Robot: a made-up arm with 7 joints. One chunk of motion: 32 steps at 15 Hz.
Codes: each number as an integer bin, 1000 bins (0 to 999) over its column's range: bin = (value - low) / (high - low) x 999, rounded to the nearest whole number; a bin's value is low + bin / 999 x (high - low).
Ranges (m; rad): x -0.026..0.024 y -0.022..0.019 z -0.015..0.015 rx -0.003..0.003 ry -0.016..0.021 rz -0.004..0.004
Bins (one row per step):
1: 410 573 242 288 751 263
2: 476 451 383 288 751 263
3: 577 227 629 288 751 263
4: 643 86 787 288 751 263
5: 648 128 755 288 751 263
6: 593 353 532 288 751 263
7: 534 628 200 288 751 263
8: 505 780 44 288 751 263
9: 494 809 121 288 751 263
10: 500 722 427 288 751 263
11: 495 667 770 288 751 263
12: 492 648 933 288 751 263
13: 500 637 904 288 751 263
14: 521 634 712 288 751 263
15: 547 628 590 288 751 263
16: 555 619 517 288 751 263
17: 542 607 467 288 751 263
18: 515 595 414 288 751 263
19: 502 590 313 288 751 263
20: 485 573 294 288 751 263
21: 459 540 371 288 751 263
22: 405 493 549 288 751 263
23: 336 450 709 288 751 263
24: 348 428 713 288 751 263
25: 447 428 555 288 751 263
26: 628 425 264 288 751 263
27: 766 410 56 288 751 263
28: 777 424 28 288 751 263
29: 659 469 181 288 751 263
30: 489 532 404 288 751 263
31: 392 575 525 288 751 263
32: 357 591 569 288 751 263
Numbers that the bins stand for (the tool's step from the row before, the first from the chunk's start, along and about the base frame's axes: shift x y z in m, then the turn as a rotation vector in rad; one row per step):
1: -0.00548 0.00152 -0.00773 -0.00127 0.01181 -0.00189
2: -0.00218 -0.00349 -0.00350 -0.00127 0.01181 -0.00189
3: 0.00288 -0.01268 0.00389 -0.00127 0.01181 -0.00189
4: 0.00618 -0.01847 0.00863 -0.00127 0.01181 -0.00189
5: 0.00643 -0.01675 0.00767 -0.00127 0.01181 -0.00189
6: 0.00368 -0.00751 0.00098 -0.00127 0.01181 -0.00189
7: 0.00073 0.00377 -0.00899 -0.00127 0.01181 -0.00189
8: -0.00072 0.01001 -0.01368 -0.00127 0.01181 -0.00189
9: -0.00128 0.01120 -0.01137 -0.00127 0.01181 -0.00189
10: -0.00097 0.00763 -0.00218 -0.00127 0.01181 -0.00189
11: -0.00123 0.00537 0.00812 -0.00127 0.01181 -0.00189
12: -0.00138 0.00459 0.01302 -0.00127 0.01181 -0.00189
13: -0.00097 0.00414 0.01215 -0.00127 0.01181 -0.00189
14: 0.00008 0.00402 0.00638 -0.00127 0.01181 -0.00189
15: 0.00138 0.00377 0.00272 -0.00127 0.01181 -0.00189
16: 0.00178 0.00340 0.00053 -0.00127 0.01181 -0.00189
17: 0.00113 0.00291 -0.00098 -0.00127 0.01181 -0.00189
18: -0.00022 0.00242 -0.00257 -0.00127 0.01181 -0.00189
19: -0.00087 0.00221 -0.00560 -0.00127 0.01181 -0.00189
20: -0.00173 0.00152 -0.00617 -0.00127 0.01181 -0.00189
21: -0.00303 0.00016 -0.00386 -0.00127 0.01181 -0.00189
22: -0.00573 -0.00177 0.00149 -0.00127 0.01181 -0.00189
23: -0.00918 -0.00353 0.00629 -0.00127 0.01181 -0.00189
24: -0.00858 -0.00443 0.00641 -0.00127 0.01181 -0.00189
25: -0.00363 -0.00443 0.00167 -0.00127 0.01181 -0.00189
26: 0.00543 -0.00456 -0.00707 -0.00127 0.01181 -0.00189
27: 0.01234 -0.00517 -0.01332 -0.00127 0.01181 -0.00189
28: 0.01289 -0.00460 -0.01416 -0.00127 0.01181 -0.00189
29: 0.00698 -0.00275 -0.00956 -0.00127 0.01181 -0.00189
30: -0.00153 -0.00017 -0.00287 -0.00127 0.01181 -0.00189
31: -0.00638 0.00160 0.00077 -0.00127 0.01181 -0.00189
32: -0.00813 0.00226 0.00209 -0.00127 0.01181 -0.00189

